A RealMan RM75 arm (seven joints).
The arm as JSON. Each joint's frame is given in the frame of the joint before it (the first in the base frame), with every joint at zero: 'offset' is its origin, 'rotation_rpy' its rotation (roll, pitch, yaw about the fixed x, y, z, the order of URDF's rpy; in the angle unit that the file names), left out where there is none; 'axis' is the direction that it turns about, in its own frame. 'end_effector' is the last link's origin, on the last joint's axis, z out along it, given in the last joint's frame.
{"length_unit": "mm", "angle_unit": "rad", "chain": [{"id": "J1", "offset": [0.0, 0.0, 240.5], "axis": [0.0, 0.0, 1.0]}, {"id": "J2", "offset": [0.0, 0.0, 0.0], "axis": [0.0, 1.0, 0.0]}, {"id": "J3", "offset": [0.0, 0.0, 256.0], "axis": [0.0, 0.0, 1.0]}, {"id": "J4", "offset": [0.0, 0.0, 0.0], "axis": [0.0, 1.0, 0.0]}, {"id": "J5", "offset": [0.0, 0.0, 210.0], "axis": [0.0, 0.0, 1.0]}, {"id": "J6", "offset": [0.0, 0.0, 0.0], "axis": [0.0, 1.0, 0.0]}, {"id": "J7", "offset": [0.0, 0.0, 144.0], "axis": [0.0, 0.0, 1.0]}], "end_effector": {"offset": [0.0, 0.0, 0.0]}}
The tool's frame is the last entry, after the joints.
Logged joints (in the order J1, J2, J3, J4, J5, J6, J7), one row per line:
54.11, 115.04, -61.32, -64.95, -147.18, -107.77, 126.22
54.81, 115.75, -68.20, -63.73, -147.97, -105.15, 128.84
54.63, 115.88, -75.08, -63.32, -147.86, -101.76, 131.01
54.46, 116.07, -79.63, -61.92, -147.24, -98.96, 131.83
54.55, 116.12, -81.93, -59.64, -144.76, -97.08, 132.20
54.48, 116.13, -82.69, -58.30, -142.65, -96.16, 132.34
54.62, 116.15, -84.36, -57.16, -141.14, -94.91, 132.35
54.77, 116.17, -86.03, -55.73, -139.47, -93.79, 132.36
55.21, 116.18, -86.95, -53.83, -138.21, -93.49, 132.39
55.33, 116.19, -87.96, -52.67, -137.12, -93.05, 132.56
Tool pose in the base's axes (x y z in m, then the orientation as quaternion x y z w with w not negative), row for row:
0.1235, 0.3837, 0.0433, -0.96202, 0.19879, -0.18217, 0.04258
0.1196, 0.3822, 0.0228, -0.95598, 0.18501, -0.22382, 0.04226
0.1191, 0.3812, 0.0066, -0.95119, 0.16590, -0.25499, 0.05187
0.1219, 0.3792, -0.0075, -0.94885, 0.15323, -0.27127, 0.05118
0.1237, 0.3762, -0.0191, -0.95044, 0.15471, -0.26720, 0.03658
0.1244, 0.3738, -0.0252, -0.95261, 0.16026, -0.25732, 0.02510
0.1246, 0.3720, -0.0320, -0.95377, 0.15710, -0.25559, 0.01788
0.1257, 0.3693, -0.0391, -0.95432, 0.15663, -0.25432, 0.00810
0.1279, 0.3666, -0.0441, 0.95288, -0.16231, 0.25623, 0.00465
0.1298, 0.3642, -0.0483, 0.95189, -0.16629, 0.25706, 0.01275
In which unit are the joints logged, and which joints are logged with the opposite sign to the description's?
The joints are logged in degrees. Opposite sign: none.
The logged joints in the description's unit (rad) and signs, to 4 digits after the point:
0.9444, 2.0078, -1.0702, -1.1336, -2.5688, -1.8809, 2.2030
0.9566, 2.0202, -1.1903, -1.1123, -2.5826, -1.8352, 2.2487
0.9535, 2.0225, -1.3104, -1.1051, -2.5806, -1.7760, 2.2866
0.9505, 2.0258, -1.3898, -1.0807, -2.5698, -1.7272, 2.3009
0.9521, 2.0267, -1.4299, -1.0409, -2.5265, -1.6944, 2.3073
0.9509, 2.0269, -1.4432, -1.0175, -2.4897, -1.6783, 2.3098
0.9533, 2.0272, -1.4724, -0.9976, -2.4634, -1.6565, 2.3099
0.9559, 2.0275, -1.5015, -0.9727, -2.4342, -1.6369, 2.3101
0.9636, 2.0277, -1.5176, -0.9395, -2.4122, -1.6317, 2.3106
0.9657, 2.0279, -1.5352, -0.9193, -2.3932, -1.6240, 2.3136

